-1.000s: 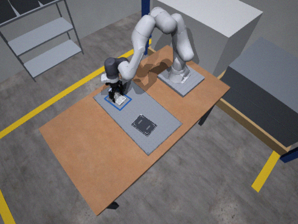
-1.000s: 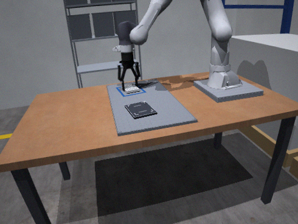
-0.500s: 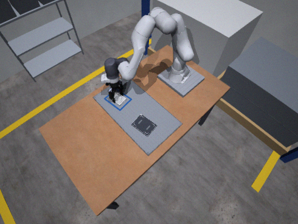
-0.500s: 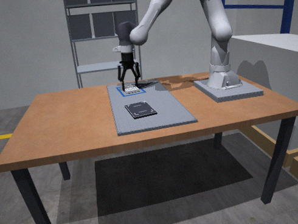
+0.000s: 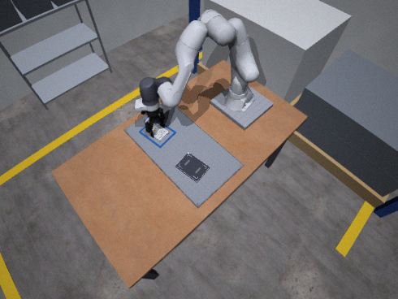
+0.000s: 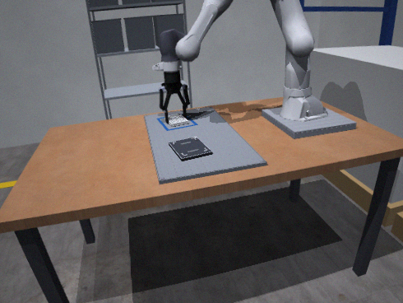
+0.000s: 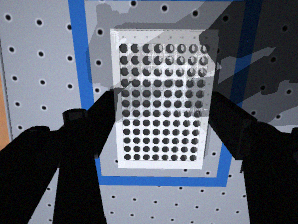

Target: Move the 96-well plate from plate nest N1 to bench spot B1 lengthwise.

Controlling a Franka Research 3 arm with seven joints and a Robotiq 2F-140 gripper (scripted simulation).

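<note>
Now: hand 2 cm above the white 96-well plate. The rest, counted from my hand: black plate nest (34 cm to the left, 2 cm below).
</note>
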